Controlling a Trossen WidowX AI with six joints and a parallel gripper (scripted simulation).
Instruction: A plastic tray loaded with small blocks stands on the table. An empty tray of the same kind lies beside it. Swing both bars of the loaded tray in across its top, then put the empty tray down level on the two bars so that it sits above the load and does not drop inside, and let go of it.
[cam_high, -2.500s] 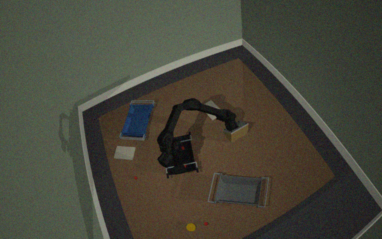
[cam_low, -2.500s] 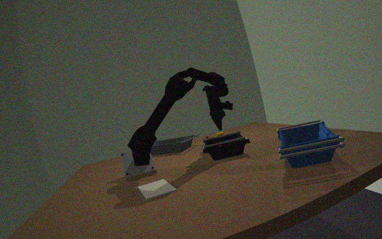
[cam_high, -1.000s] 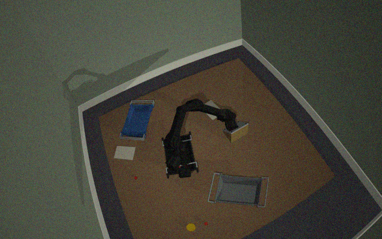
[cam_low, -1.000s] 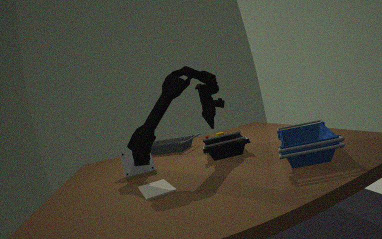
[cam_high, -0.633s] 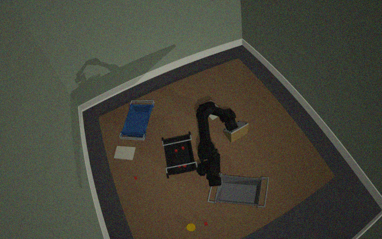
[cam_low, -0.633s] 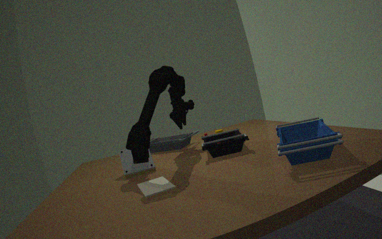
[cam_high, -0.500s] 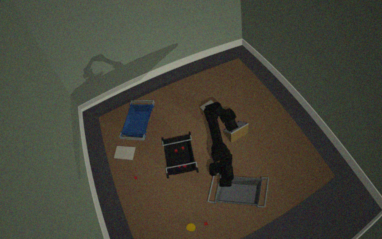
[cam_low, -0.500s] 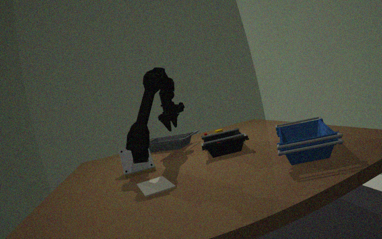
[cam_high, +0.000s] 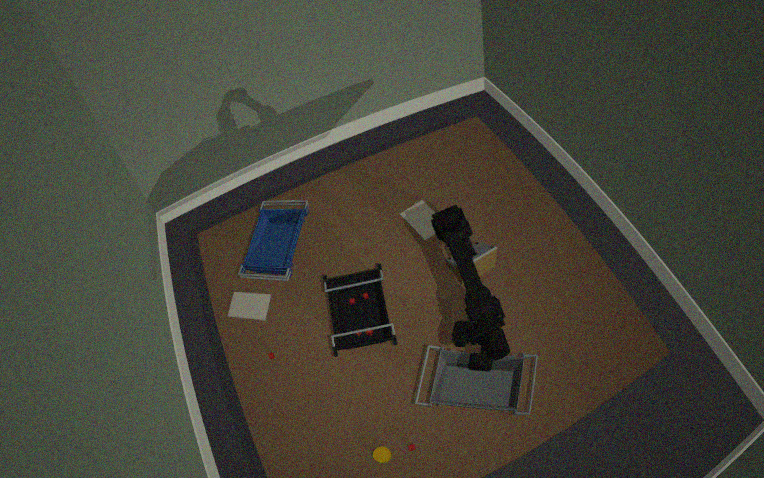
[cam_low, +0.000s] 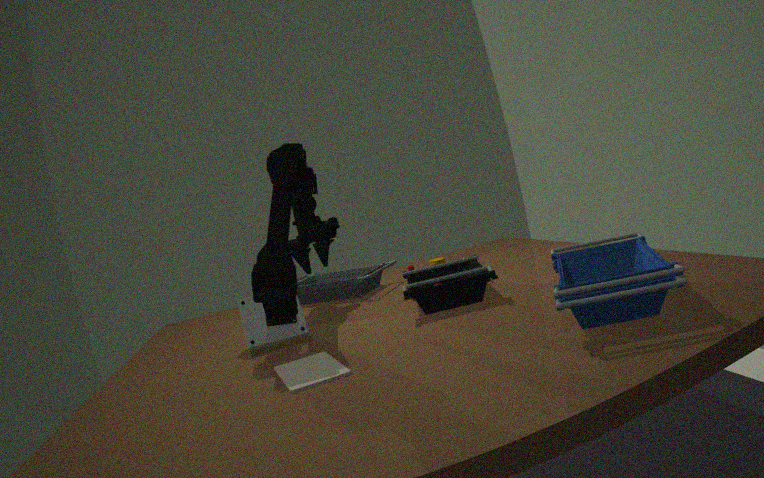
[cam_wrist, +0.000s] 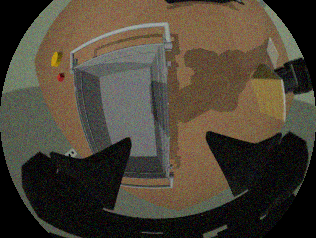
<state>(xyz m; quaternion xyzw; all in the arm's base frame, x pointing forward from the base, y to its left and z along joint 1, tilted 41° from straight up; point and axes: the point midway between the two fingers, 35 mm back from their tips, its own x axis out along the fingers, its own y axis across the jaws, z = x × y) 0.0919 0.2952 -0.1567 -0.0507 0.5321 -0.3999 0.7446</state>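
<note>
My gripper tip is now 4 cm short of the grey tray, 7 cm to the right of it and 5 cm above it. From my gripper tip the other things lie so: yellow disc: 37 cm ahead, 16 cm to the left, 9 cm below.
</note>
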